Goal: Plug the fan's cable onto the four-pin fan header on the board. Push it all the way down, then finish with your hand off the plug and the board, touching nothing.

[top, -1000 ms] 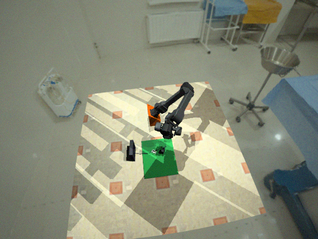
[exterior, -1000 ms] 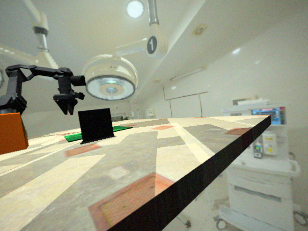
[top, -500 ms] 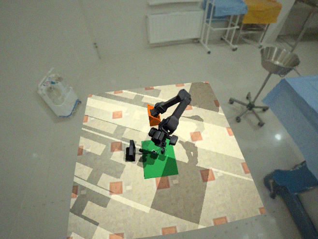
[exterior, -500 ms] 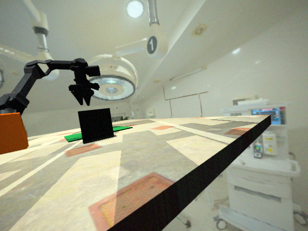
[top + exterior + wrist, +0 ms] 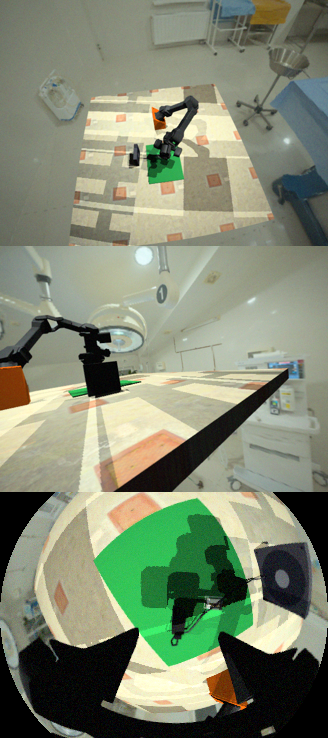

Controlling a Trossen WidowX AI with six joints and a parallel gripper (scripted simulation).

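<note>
My gripper tip is now 60 mm above the cable plug and 10 mm past it. From my gripper tip the other things lie so: white four-pin header 80 mm below, 70 mm to the right, 20 mm behind; green board 90 mm below, 30 mm to the right, 20 mm ahead; black fan 210 mm to the right, 40 mm behind, 20 mm below.
</note>
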